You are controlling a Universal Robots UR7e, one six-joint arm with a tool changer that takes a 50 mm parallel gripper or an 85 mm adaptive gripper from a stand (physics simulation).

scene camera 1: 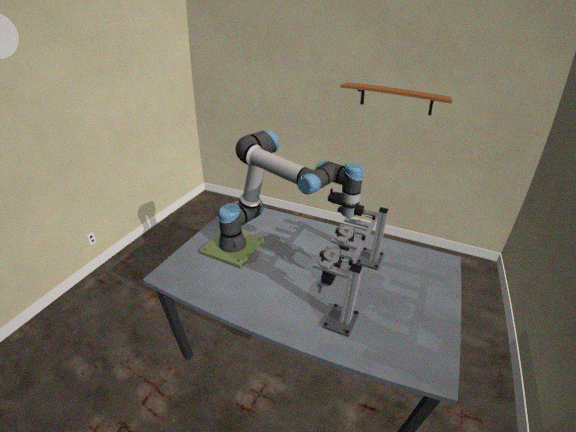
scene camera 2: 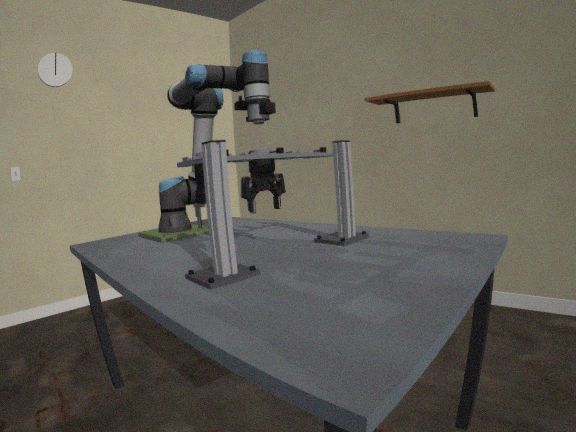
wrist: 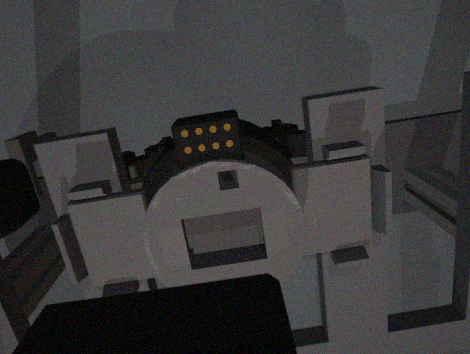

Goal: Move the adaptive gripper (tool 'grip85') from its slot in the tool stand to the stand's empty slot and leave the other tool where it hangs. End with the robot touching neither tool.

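Places are measured from the arm's base along level axes (x ahead, y left, z up), in millimetres.
Pixels of known places: hand, its tool point: [scene camera 2: 258,120]; arm's base, origin of its link: [scene camera 1: 232,244] [scene camera 2: 175,230].
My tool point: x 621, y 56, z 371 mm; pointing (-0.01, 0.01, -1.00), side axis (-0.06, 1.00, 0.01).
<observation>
Ahead of a thing's pixels: the offset from my tool point to its top centre. "spot": to the spot under its first point. Level surfaces: height alone.
The adaptive gripper [scene camera 1: 344,232] [scene camera 2: 264,206] hangs in the middle slot of the tool stand [scene camera 1: 380,232] [scene camera 2: 343,190], with its fingers apart and nothing between them. Its round coupling plate @[spot: dx -20, dy +3, dz -89 mm] [wrist: 225,192] shows face-on in the wrist view, with a contact block [wrist: 206,139] behind it. The arm's bare tool changer [scene camera 1: 348,212] [scene camera 2: 258,112] is above that plate, with a visible gap in scene camera 2, and carries no tool. The other tool @[dx +6, dy -179, dz -89 mm] [scene camera 1: 328,276] [scene camera 2: 199,215] hangs in the slot by the near post. The slot by the far post holds no tool.
The stand's near post @[spot: dx +136, dy -241, dz -197 mm] [scene camera 1: 351,295] [scene camera 2: 220,210] and far post rise from the table @[dz -389 mm] [scene camera 1: 280,320] [scene camera 2: 310,320] on dark bases. The robot base stands on a green plate [scene camera 1: 210,250] [scene camera 2: 150,234]. A wooden shelf [scene camera 1: 395,92] [scene camera 2: 430,93] is on the wall.
</observation>
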